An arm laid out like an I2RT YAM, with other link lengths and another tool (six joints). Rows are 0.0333 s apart.
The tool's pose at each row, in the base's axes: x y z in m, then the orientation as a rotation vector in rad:
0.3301, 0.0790, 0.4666, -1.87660, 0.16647, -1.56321
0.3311, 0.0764, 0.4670, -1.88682, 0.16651, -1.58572
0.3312, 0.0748, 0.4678, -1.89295, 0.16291, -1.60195
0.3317, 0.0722, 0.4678, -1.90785, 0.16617, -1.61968
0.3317, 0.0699, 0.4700, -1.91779, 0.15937, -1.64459
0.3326, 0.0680, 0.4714, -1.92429, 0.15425, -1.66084
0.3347, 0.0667, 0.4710, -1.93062, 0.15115, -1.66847
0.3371, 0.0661, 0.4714, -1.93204, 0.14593, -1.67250
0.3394, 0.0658, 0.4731, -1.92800, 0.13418, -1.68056
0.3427, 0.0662, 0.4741, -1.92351, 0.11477, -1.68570
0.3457, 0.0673, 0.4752, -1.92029, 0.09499, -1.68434
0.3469, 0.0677, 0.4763, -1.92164, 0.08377, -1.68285
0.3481, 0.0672, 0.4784, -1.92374, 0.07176, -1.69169
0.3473, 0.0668, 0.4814, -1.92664, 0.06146, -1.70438
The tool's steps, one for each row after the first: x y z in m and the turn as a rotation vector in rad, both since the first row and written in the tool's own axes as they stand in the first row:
0.0019, 0.0021, -0.0002, -0.01419, 0.00884, -0.01684
0.0034, 0.0029, -0.0008, -0.02180, 0.01475, -0.03034
0.0048, 0.0050, -0.0014, -0.03938, 0.01959, -0.04472
0.0078, 0.0055, -0.0025, -0.05094, 0.02798, -0.06628
0.0101, 0.0064, -0.0025, -0.05822, 0.03323, -0.08069
0.0110, 0.0083, -0.0011, -0.06358, 0.03414, -0.08913
0.0123, 0.0093, 0.0008, -0.06336, 0.03450, -0.09465
0.0145, 0.0093, 0.0027, -0.05758, 0.03775, -0.10360
0.0160, 0.0095, 0.0058, -0.04692, 0.03757, -0.11474
0.0171, 0.0090, 0.0089, -0.03487, 0.03306, -0.12301
0.0182, 0.0084, 0.0101, -0.03003, 0.02877, -0.12860
0.0205, 0.0080, 0.0109, -0.02885, 0.02987, -0.14070
0.0229, 0.0063, 0.0099, -0.03040, 0.03326, -0.15436

